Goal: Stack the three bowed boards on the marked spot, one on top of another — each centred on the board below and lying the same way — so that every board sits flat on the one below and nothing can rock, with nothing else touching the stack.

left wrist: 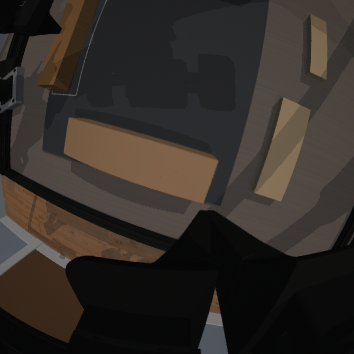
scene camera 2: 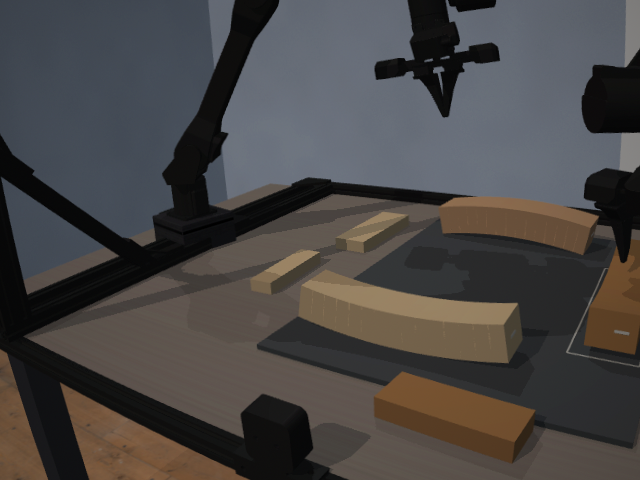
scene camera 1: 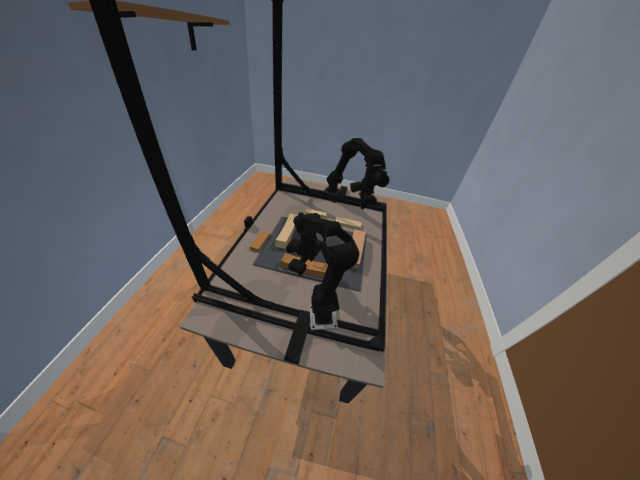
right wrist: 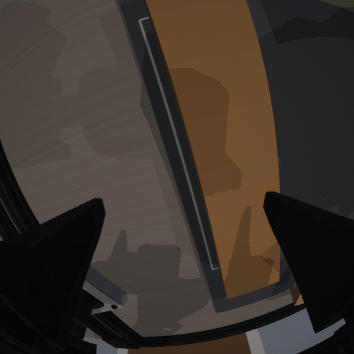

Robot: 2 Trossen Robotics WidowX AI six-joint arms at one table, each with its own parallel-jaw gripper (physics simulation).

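Frame: origin at the left arm's base, x left, y back, z up, level; metres.
Seen in the pictures: left gripper, fingertip midpoint: (left wrist: 205,217) (scene camera 2: 445,117) (scene camera 1: 362,209); right gripper, fingertip midpoint: (left wrist: 47,29) (scene camera 1: 305,267) (right wrist: 185,203); left arm's base at its link origin: (scene camera 2: 191,213) (scene camera 1: 332,190); right arm's base at its link origin: (left wrist: 6,90) (scene camera 1: 323,316).
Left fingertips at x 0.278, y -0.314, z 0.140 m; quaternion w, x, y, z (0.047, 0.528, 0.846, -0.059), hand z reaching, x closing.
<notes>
Pixels of each thing's top centre, then the offset from my left fingertips to it. "pt": a spot on its surface instead. Level surfaces: height alone.
- orange-brown bowed board at its top centre: (right wrist: 249,185) (scene camera 2: 629,269) (left wrist: 60,28) (scene camera 1: 308,262) dy -0.340, dx -0.112, dz -0.134 m
- white outline at a spot on its surface: (right wrist: 178,142) pt dy -0.377, dx -0.127, dz -0.185 m
- pale bowed board at its top centre: (scene camera 2: 402,293) (scene camera 1: 288,226) dy -0.172, dx -0.321, dz -0.134 m
- pinkish-tan bowed board at its top centre: (left wrist: 125,156) (scene camera 2: 515,203) (scene camera 1: 357,243) dy -0.104, dx +0.038, dz -0.131 m
- orange block at its top centre: (scene camera 2: 453,404) (scene camera 1: 260,239) dy -0.300, dx -0.407, dz -0.170 m
- mat at its surface level: dz -0.186 m
- shorter at its top centre: (scene camera 2: 286,264) (left wrist: 319,44) (scene camera 1: 316,212) dy +0.074, dx -0.276, dz -0.175 m
- longer at its top centre: (left wrist: 284,150) (scene camera 2: 374,225) (scene camera 1: 348,221) dy +0.092, dx -0.075, dz -0.174 m
An orange-brown bowed board (scene camera 2: 610,322) (left wrist: 74,47) (right wrist: 220,120) lies flat over the white outline (scene camera 2: 586,310) (right wrist: 178,142) on the dark mat. In the right wrist view the outline shows along its left side. A pale bowed board (scene camera 1: 284,233) (scene camera 2: 413,320) and a pinkish-tan bowed board (scene camera 1: 359,249) (scene camera 2: 516,222) (left wrist: 140,160) lie apart on the mat. My right gripper (right wrist: 185,203) is open and empty above the orange-brown board; one finger shows over it in scene camera 2. My left gripper (scene camera 2: 445,114) (left wrist: 205,217) is shut and empty, high beyond the boards.
An orange block (scene camera 1: 260,241) (scene camera 2: 454,413) lies on the table beside the mat (scene camera 1: 266,260) (scene camera 2: 573,400). Two small pale blocks, one shorter (scene camera 2: 284,271) (left wrist: 318,47) and one longer (scene camera 2: 372,232) (left wrist: 283,150), lie beyond another mat edge. A black frame with upright posts (scene camera 1: 277,103) surrounds the table.
</notes>
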